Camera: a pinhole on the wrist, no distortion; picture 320 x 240 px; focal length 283.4 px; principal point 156.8 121.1 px. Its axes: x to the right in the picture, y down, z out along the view. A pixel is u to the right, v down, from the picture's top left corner.
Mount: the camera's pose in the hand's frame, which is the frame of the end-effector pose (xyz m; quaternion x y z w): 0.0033 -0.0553 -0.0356 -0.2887 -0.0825 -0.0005 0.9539
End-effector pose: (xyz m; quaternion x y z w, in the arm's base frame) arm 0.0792 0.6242 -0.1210 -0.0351 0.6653 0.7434 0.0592
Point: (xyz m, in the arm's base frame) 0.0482 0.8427 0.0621
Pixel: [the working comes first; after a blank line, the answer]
In the camera's frame: 0.0653 0.0309 0.3404

211 147
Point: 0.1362 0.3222 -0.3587
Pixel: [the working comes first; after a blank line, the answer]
In the camera's frame: -0.0934 0.0291 -0.3157

behind the camera
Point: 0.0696 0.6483 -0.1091
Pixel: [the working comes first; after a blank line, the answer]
In the camera's frame: 0.0182 0.0217 0.0850

217 193
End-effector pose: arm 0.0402 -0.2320 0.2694 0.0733 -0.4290 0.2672 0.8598
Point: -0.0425 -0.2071 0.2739
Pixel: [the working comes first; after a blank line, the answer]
In the camera's frame: -0.0106 0.0497 0.1420

136 220
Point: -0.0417 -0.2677 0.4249
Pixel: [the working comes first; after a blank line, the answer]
In the camera's frame: 0.0967 -0.0650 0.1842

306 21
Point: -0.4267 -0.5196 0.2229
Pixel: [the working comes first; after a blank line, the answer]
In the camera's frame: -0.3052 -0.2077 0.4499

outside the picture
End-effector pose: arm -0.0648 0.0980 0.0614 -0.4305 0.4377 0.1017 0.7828
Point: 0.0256 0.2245 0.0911
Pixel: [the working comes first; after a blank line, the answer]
In the camera's frame: 0.0337 -0.0511 0.1952

206 47
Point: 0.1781 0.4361 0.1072
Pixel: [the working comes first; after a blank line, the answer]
In the camera's frame: 0.1079 -0.1595 0.4211

229 14
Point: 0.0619 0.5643 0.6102
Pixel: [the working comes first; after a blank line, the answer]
In the camera's frame: -0.3546 -0.3952 0.5374

outside the picture
